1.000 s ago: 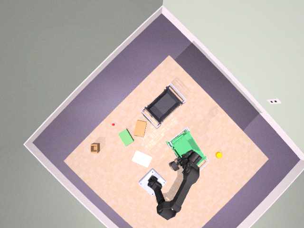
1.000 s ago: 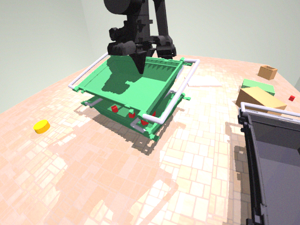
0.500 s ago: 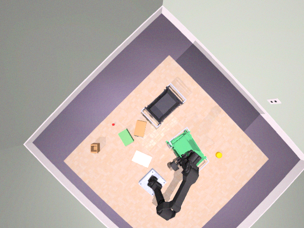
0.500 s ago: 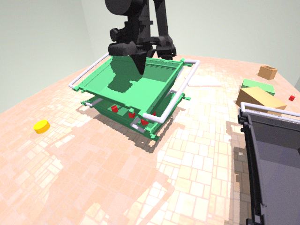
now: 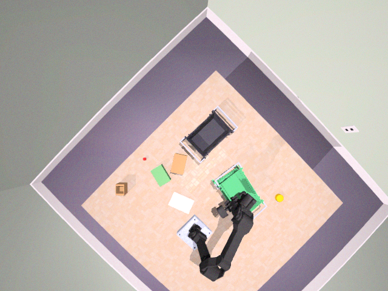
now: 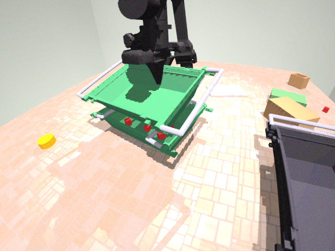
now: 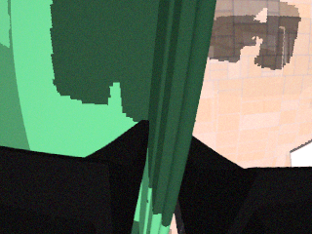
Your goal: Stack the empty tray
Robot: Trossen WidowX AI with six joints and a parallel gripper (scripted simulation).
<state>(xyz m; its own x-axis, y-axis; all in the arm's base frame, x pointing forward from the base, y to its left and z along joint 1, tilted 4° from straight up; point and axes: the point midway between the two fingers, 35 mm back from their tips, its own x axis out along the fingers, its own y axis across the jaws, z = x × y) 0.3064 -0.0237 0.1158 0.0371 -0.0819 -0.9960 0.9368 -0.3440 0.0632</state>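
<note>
The green tray lies 70 mm ahead of my gripper tip, 30 mm to the right of it and 20 mm above it. Round my gripper tip: tan wedge 370 mm to the left, 80 mm below, 20 mm behind; white sheet 230 mm behind, 210 mm to the left, 110 mm below; yellow disc 310 mm to the right, 190 mm ahead, 100 mm below.
</note>
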